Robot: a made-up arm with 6 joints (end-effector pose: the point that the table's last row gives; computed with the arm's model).
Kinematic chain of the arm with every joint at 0, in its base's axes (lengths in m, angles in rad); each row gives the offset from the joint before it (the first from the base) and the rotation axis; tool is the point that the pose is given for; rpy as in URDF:
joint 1: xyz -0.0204 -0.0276 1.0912 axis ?
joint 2: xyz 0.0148 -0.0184 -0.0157 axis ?
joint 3: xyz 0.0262 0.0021 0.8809 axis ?
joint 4: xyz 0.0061 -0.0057 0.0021 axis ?
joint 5: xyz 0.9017 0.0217 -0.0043 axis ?
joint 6: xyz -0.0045 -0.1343 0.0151 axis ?
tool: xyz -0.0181 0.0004 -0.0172 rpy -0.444 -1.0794 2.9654
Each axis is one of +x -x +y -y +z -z.
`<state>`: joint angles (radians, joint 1 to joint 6).
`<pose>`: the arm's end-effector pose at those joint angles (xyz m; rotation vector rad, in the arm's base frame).
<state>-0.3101 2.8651 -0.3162 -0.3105 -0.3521 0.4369</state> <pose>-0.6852 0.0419 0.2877 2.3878 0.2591 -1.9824</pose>
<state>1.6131 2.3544 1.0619 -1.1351 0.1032 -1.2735</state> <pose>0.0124 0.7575 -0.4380 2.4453 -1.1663 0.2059</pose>
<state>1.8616 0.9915 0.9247 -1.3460 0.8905 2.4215</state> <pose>-0.4438 1.5454 1.3579 -0.4616 -0.8879 -2.8964</pose>
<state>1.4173 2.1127 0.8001 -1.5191 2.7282 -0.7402</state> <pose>0.1280 0.8569 -0.3233 0.0287 1.4567 -2.1983</pose>
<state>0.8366 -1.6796 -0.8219 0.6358 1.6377 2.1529</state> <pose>-0.1340 -0.3643 1.7112 -1.5024 -0.9194 0.8935</pose>
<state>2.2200 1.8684 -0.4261 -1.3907 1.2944 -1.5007</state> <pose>-0.1213 0.1339 0.1902 -2.2020 0.9031 -1.7451</pose>
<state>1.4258 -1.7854 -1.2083 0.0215 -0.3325 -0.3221</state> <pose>0.0907 -0.1574 1.4023 -1.3251 0.0297 -1.6431</pose>
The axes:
joint 1: +z
joint 2: +y
joint 3: -y
joint 4: -x
joint 5: -y
joint 6: -x

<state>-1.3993 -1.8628 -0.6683 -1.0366 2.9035 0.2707</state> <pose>-0.1619 0.3530 1.6744 2.9359 -0.1850 0.2324</pose>
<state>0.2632 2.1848 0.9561 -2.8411 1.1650 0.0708</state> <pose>0.9357 0.3274 -0.3043 0.1434 -1.7489 -0.1259</pose>
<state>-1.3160 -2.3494 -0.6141 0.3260 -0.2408 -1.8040</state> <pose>-0.3321 0.7464 1.3455 0.7231 1.0251 -2.6375</pose>
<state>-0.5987 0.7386 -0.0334 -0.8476 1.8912 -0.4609</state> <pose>0.9450 -0.7733 1.0040 -0.8028 -1.4888 1.8201</pose>
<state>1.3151 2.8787 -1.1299 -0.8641 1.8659 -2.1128</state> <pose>-0.0343 -0.3202 0.9582 1.6353 -0.5149 1.3182</pose>
